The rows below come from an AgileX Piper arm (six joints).
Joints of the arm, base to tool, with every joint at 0 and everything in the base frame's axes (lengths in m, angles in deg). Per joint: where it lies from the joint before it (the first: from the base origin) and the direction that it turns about. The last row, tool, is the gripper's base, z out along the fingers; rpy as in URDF.
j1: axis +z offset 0 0 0.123
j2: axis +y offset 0 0 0
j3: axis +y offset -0.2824 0 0.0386
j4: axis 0.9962 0 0.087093 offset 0.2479 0 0.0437
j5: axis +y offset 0 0 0
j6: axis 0.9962 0 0.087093 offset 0.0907 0 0.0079
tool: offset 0 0 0 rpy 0 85.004 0
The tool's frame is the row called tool.
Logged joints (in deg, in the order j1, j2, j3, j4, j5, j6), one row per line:
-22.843 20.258 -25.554 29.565 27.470 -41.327
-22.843 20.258 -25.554 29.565 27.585 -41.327
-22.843 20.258 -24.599 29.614 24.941 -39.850
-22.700 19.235 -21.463 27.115 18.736 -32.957
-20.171 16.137 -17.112 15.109 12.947 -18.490
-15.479 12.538 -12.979 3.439 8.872 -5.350
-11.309 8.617 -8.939 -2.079 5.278 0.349
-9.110 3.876 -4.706 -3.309 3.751 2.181
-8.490 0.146 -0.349 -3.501 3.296 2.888
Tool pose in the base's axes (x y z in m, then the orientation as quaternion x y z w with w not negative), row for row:
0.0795 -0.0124 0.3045 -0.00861 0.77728 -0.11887 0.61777
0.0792 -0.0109 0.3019 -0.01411 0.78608 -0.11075 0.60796
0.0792 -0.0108 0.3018 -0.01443 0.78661 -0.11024 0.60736
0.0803 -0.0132 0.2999 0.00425 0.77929 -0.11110 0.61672
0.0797 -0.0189 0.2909 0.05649 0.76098 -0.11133 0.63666
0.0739 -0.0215 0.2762 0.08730 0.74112 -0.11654 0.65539
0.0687 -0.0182 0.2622 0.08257 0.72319 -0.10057 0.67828
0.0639 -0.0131 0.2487 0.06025 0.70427 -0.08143 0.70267
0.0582 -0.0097 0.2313 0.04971 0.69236 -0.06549 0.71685
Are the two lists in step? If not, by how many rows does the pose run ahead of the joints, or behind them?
The pose runs 1 row behind the joints: the pose in row i belongs to the joints in row i - 1.
